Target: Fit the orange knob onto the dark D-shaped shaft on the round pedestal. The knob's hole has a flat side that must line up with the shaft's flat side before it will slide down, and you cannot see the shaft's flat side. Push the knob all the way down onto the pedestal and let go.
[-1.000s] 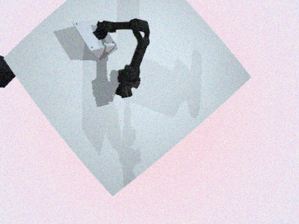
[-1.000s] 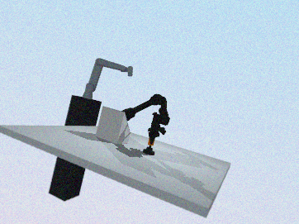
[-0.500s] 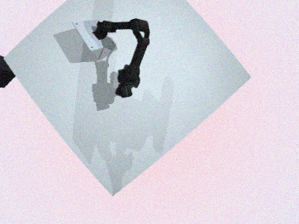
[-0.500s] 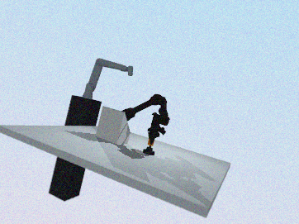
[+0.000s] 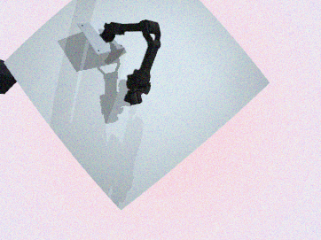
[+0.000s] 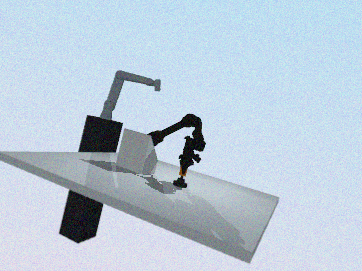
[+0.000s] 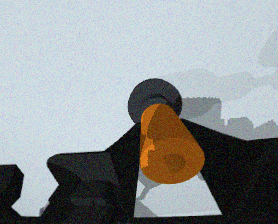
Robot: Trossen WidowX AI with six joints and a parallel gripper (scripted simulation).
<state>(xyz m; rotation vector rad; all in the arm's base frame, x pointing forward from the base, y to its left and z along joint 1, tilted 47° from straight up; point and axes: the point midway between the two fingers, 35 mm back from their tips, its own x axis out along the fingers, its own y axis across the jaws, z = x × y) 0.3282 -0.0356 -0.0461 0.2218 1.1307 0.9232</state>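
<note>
The orange knob lies 2 cm above my gripper tip. Round my gripper tip: dark round pedestal 4 cm below.
</note>
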